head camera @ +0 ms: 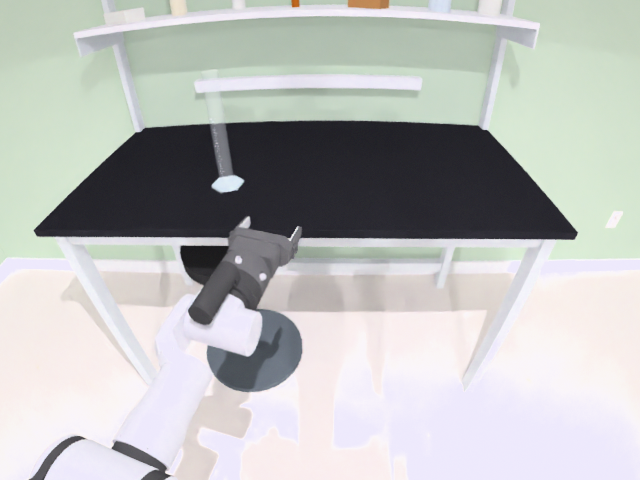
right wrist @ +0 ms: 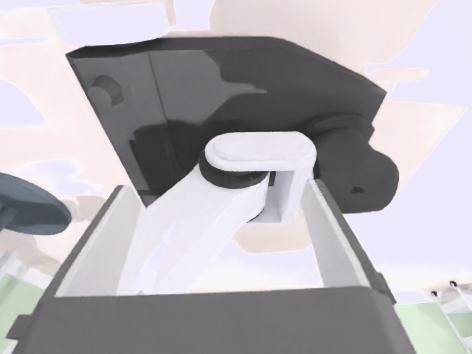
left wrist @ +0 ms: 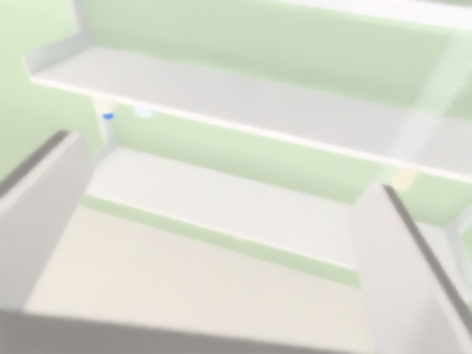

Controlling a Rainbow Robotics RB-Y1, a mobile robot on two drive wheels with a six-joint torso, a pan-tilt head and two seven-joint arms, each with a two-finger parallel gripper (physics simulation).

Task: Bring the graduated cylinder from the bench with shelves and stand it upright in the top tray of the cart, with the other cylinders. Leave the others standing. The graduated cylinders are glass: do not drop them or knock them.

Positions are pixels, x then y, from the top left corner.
Labels:
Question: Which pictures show the left gripper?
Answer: The head camera view and the left wrist view only.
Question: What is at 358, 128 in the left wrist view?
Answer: A bench with shelves.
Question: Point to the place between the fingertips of the right gripper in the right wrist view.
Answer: At 220, 192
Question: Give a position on a clear glass graduated cylinder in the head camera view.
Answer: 227, 181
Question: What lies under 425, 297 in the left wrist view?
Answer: The left gripper.

